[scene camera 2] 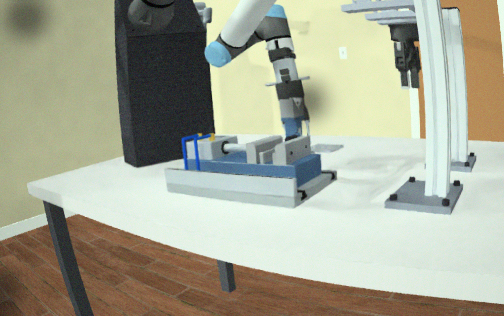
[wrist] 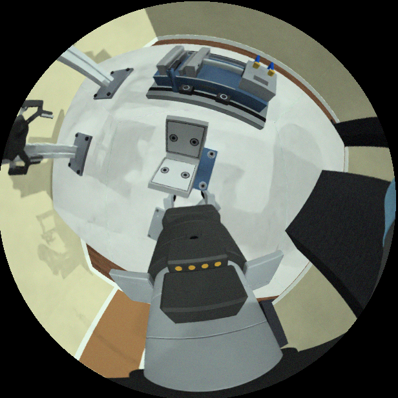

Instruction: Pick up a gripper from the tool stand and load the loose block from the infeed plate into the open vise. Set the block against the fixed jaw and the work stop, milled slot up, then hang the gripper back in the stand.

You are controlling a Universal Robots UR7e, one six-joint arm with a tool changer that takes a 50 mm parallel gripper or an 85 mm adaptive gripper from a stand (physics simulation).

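Frame: origin at the arm's base, x ahead, y left, z up, level; metres.
Seen in the pictures: end effector, tool point: [scene camera 2: 286, 76]; arm's base, origin of the base link: [scene camera 2: 149, 14].
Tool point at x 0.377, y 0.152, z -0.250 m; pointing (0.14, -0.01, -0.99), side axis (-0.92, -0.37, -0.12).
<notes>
Pixels of each thing's top centre, then the offset from my tool point to it. "*": a spot on its surface instead.
- grey infeed plate, middle of its top: [scene camera 2: 323, 146] dx +0.062, dy +0.082, dz -0.212 m
- vise, middle of its top: [scene camera 2: 247, 138] dx +0.069, dy -0.324, dz -0.121 m
- tool stand's post, surface spot: [scene camera 2: 436, 100] * dx +0.451, dy -0.341, dz -0.050 m
- bolted foot, surface spot: [scene camera 2: 425, 197] * dx +0.433, dy -0.358, dz -0.209 m
My gripper [scene camera 2: 299, 130] [wrist: 189, 198] points down behind the vise, low by the grey angled bracket [wrist: 186, 131] on its blue base [wrist: 205, 171]. Its two fingers stand apart, so it is open. A pale surface shows between the fingertips in the wrist view; I cannot tell whether it is the loose block or the table. The grey infeed plate [scene camera 2: 327, 148] [wrist: 156, 223] lies beside the fingers, partly hidden by the gripper body in the wrist view. The vise [scene camera 2: 235, 167] [wrist: 220, 82] stands with its jaws apart, and no block shows between them.
The tool stand's post [scene camera 2: 436, 100] rises at the right from a bolted foot [scene camera 2: 425, 197]. A black adaptive gripper [scene camera 2: 407, 62] hangs in the stand. A tall black pedestal [scene camera 2: 167, 95] stands at the left behind the table. Blue bent tubes [scene camera 2: 191, 152] rise at the vise's left end.
</notes>
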